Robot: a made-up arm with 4 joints. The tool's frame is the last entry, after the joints. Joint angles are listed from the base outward. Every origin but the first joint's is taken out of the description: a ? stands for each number. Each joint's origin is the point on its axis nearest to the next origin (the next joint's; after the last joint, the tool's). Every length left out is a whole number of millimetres.
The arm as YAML. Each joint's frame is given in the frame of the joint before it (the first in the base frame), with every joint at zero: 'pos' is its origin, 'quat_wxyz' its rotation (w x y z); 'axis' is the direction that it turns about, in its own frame. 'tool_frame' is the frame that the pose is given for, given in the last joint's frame.
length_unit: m
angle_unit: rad
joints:
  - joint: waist
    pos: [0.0, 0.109, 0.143]
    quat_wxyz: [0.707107, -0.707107, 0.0, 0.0]
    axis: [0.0, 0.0, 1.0]
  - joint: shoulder
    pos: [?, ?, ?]
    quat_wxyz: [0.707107, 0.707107, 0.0, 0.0]
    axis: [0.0, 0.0, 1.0]
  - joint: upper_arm
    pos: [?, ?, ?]
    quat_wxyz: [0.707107, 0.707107, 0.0, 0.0]
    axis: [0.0, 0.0, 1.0]
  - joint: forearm
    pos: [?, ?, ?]
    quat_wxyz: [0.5, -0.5, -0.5, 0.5]
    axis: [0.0, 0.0, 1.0]
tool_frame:
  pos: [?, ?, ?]
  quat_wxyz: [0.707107, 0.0, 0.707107, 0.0]
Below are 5 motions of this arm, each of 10 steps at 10 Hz.
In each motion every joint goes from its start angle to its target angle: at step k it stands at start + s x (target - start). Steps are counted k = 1, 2, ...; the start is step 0. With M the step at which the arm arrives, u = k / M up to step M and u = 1 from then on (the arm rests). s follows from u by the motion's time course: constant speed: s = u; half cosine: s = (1 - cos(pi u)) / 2; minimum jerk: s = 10 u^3 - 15 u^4 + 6 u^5.
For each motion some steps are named. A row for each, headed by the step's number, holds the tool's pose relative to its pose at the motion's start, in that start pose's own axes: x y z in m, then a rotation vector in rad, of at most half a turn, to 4 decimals.
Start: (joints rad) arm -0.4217 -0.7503 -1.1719 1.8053
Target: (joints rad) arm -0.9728 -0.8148 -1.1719 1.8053
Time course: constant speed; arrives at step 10
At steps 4, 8, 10:
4: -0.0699 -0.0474 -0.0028 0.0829 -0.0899 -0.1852
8: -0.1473 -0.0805 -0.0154 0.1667 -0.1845 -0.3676
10: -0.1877 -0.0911 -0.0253 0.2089 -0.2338 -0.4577

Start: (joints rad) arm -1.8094 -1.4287 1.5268 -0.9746
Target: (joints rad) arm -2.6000 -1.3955 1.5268 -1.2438
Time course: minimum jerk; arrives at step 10
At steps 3, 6, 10:
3: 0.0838 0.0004 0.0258 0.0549 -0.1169 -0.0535
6: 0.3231 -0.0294 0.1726 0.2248 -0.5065 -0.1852
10: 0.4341 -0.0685 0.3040 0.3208 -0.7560 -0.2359

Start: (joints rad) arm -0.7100 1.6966 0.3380 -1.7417
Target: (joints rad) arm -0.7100 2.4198 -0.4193 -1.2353
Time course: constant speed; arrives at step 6
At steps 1, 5, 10:
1: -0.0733 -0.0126 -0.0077 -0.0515 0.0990 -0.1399
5: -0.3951 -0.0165 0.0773 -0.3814 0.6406 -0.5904
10: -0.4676 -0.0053 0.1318 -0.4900 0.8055 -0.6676

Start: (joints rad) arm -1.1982 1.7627 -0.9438 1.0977
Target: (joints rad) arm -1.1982 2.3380 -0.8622 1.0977
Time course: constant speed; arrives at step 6
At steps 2, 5, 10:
2: -0.0201 0.0209 -0.0175 -0.1538 -0.1144 0.0281
5: -0.0485 0.0454 -0.0515 -0.3785 -0.2924 0.0748
10: -0.0574 0.0515 -0.0646 -0.4518 -0.3534 0.0917

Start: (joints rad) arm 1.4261 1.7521 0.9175 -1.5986
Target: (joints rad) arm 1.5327 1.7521 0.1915 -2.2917
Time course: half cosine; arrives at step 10
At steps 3, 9, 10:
3: -0.0075 0.0059 -0.0032 0.1570 -0.0305 -0.1435
9: -0.0055 0.0306 0.0146 0.7366 -0.3056 -0.6382
10: -0.0049 0.0309 0.0159 0.7542 -0.3185 -0.6525

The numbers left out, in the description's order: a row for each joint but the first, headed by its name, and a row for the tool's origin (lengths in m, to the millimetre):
shoulder: 0.178 -0.027 0.0
upper_arm: -0.038 0.363 0.0
forearm: 0.154 -0.058 0.0
tool: -0.157 -0.049 0.0

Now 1 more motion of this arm.
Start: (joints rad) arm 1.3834 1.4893 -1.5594 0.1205
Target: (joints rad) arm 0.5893 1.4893 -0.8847 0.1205
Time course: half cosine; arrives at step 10
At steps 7, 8, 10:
7: 0.1190 -0.1627 0.1007 -0.1756 -0.4912 -0.6765
8: 0.1203 -0.1904 0.1177 -0.2269 -0.5541 -0.7649
10: 0.1184 -0.2139 0.1328 -0.2765 -0.6066 -0.8393

